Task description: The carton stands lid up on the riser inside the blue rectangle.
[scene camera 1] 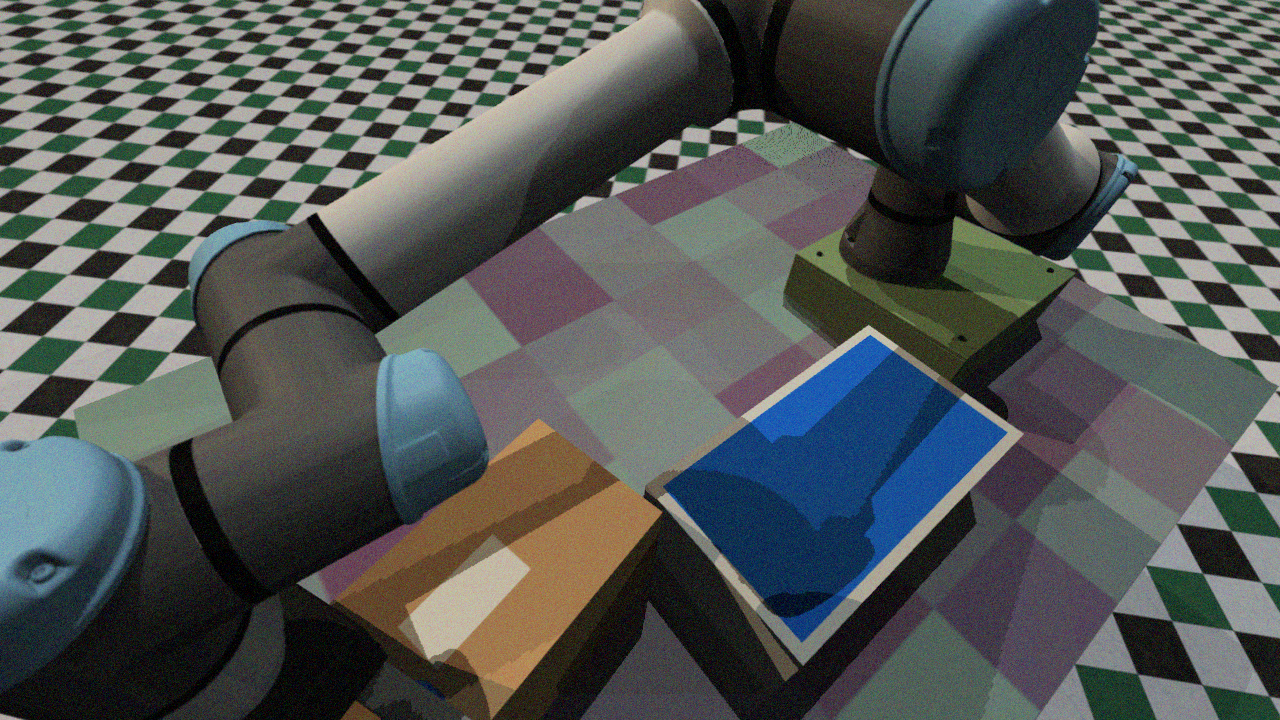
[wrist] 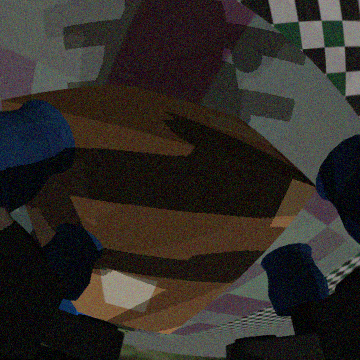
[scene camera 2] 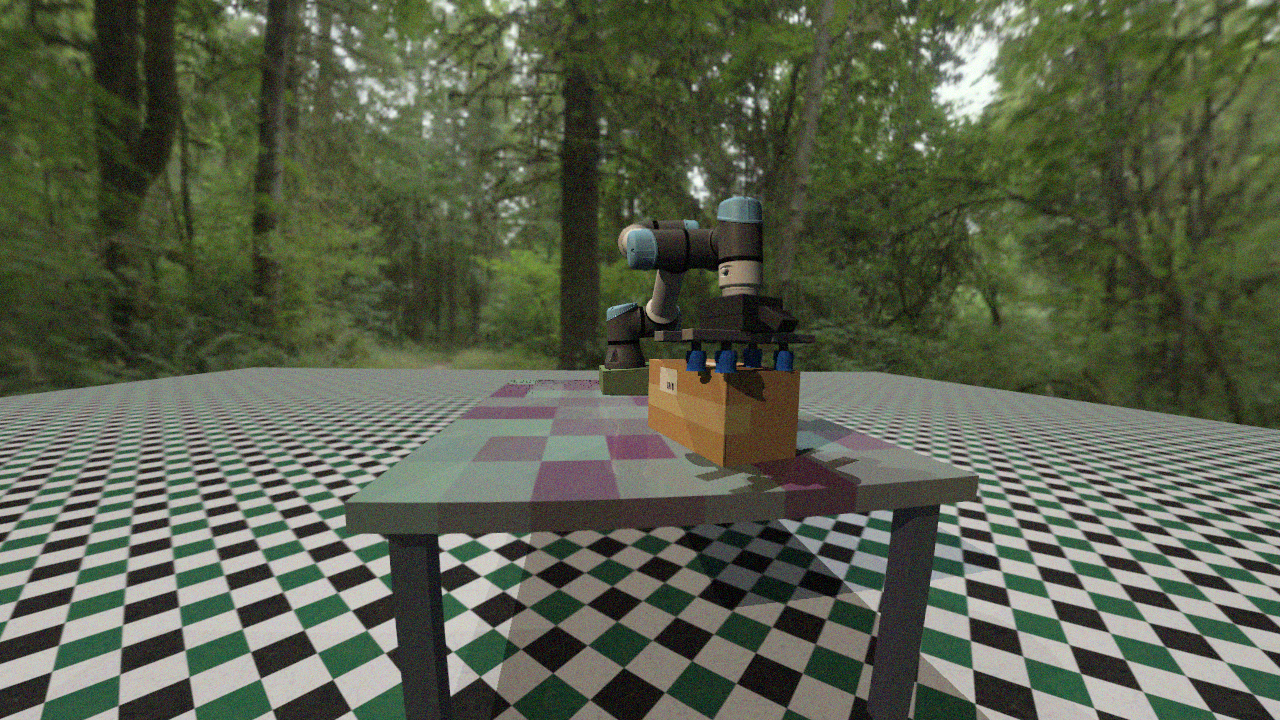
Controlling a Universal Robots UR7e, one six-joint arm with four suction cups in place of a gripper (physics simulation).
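Pixels of known places: hand at its tool point: [wrist: 190,215] [scene camera 2: 740,370]; arm's base at its link origin: [scene camera 1: 891,253] [scene camera 2: 625,366].
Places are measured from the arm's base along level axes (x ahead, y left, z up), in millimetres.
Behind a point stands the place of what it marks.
The brown carton [scene camera 1: 566,515] {z 69, x 639, y -4 mm} [scene camera 2: 723,415] {z -1, x 897, y -72 mm} [wrist: 171,228] {z 69, x 850, y -17 mm} stands on the table, its top with the white label [scene camera 1: 466,600] {z 69, x 740, y -6 mm} facing up, just left of the riser [scene camera 1: 709,607] {z -59, x 569, y 123 mm}. The riser's top carries the blue rectangle [scene camera 1: 852,429] {z 35, x 351, y 125 mm} with a white border, and nothing stands on it. My suction gripper [scene camera 2: 740,359] {z 68, x 862, y -22 mm} sits right on the carton's top, its blue cups touching the top face. In the wrist view the two left cups [wrist: 32,143] lie over the carton, and the two right cups [wrist: 293,278] hang past its edge over the table.
The table [scene camera 2: 566,457] {z -86, x 790, y -308 mm} has a patchwork top of green, grey and purple. The robot's green base plate [scene camera 1: 887,307] {z 6, x 118, y 54 mm} stands behind the riser. The arm's long link [scene camera 1: 495,157] {z 354, x 595, y -91 mm} crosses above the table's back. The carton is near the table's right front edge.
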